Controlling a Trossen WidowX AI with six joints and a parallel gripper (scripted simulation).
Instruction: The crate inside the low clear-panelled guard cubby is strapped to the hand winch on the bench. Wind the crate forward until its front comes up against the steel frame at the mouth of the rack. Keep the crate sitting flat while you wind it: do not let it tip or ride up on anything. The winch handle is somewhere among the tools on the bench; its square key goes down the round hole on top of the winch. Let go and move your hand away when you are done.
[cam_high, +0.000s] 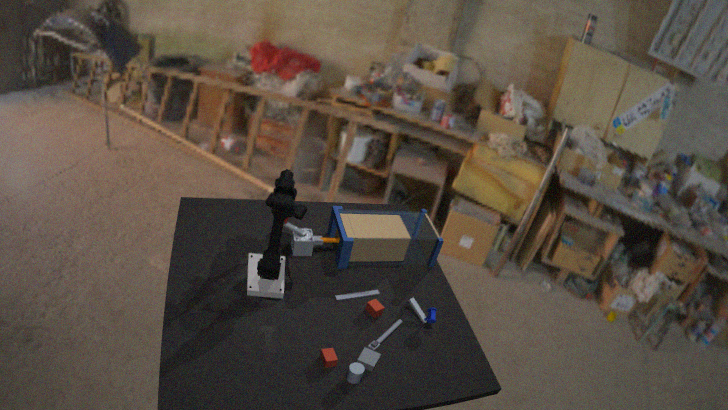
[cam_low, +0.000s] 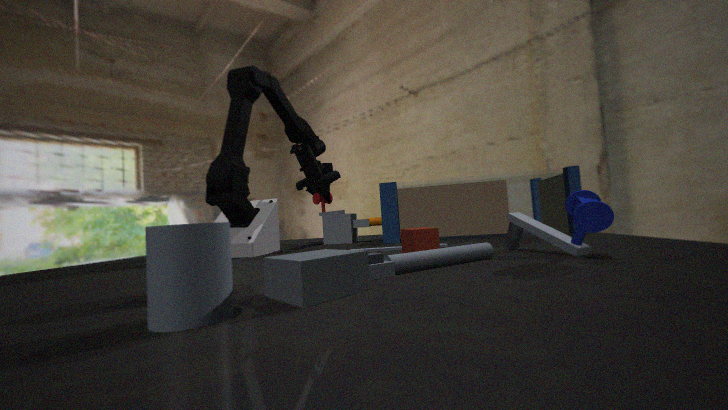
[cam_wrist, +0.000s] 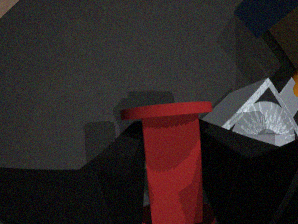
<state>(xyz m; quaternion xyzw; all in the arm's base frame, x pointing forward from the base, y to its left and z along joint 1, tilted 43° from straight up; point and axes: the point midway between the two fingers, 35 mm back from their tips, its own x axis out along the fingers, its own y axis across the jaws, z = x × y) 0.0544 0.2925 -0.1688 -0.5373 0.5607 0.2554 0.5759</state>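
Now: gripper tip 100 mm above the grey winch, 80 mm to the left of it and 60 mm short of it. Round my gripper tip: red knob: 20 mm to the right, 10 mm behind; then grey bar: 340 mm to the right, 320 mm ahead, 130 mm below; then clear-panelled cubby: 480 mm ahead, 20 mm below, 10 mm to the right.
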